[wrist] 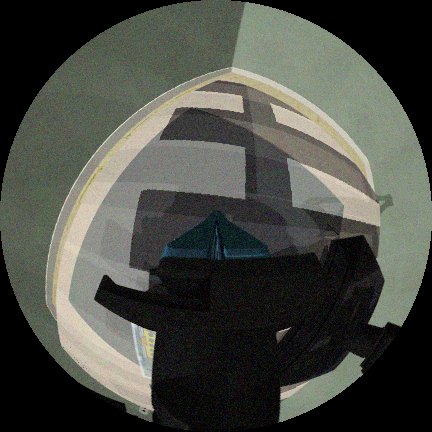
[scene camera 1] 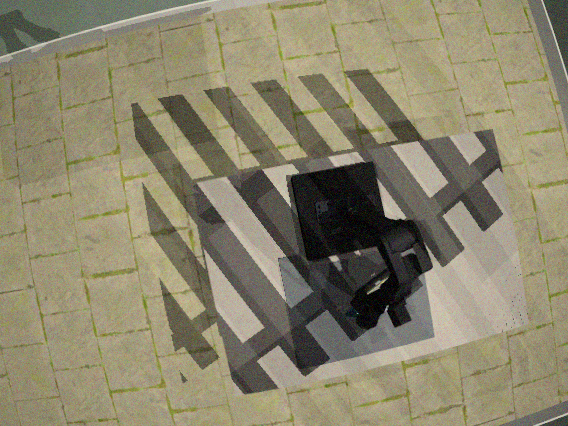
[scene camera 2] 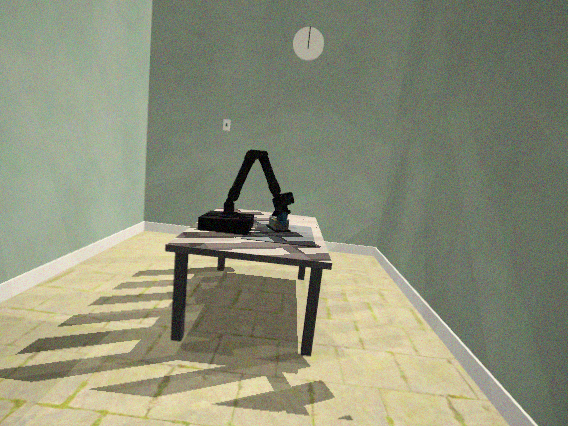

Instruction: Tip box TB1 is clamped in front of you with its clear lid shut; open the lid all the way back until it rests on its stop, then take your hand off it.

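Where they show: gripper, between the fingertips: (wrist: 215, 215) (scene camera 1: 346, 314) (scene camera 2: 285, 226); arm's base, origin of its link: (wrist: 350, 333) (scene camera 1: 346, 208) (scene camera 2: 228, 215).
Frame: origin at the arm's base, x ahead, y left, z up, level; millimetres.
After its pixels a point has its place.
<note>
My gripper (scene camera 1: 355, 314) {x 350, y -44, z -16 mm} (scene camera 2: 284, 220) {x 350, y -44, z -16 mm} (wrist: 215, 215) {x 350, y -44, z -16 mm} has teal fingers pressed together, shut on nothing. It hangs low over the grey mat (scene camera 1: 415, 323) {x 439, y 211, z -67 mm} on the table. Tip box TB1 (scene camera 1: 379, 286) {x 268, y 74, z 11 mm} (scene camera 2: 276, 223) {x 290, y 32, z -21 mm} (wrist: 144, 342) {x 333, y 95, z 11 mm} is mostly hidden under my wrist. In the wrist view only a strip of it shows at the lower left, with yellow tips behind a pale edge. It lies behind the fingertips, toward the arm. I cannot tell how far the clear lid stands open. The fingers point past the box at bare mat.
The arm's black base block (scene camera 1: 335, 210) {x 1, y -37, z 11 mm} (scene camera 2: 224, 222) {x 17, y -154, z -13 mm} sits at the back of the pale table (scene camera 1: 486, 275) {x 316, y 515, z -70 mm} (scene camera 2: 249, 250) {x 216, y -431, z -70 mm}. Striped shadows fall across the table and the tiled floor (scene camera 1: 91, 229). The table's edges are near on the front and right sides.
</note>
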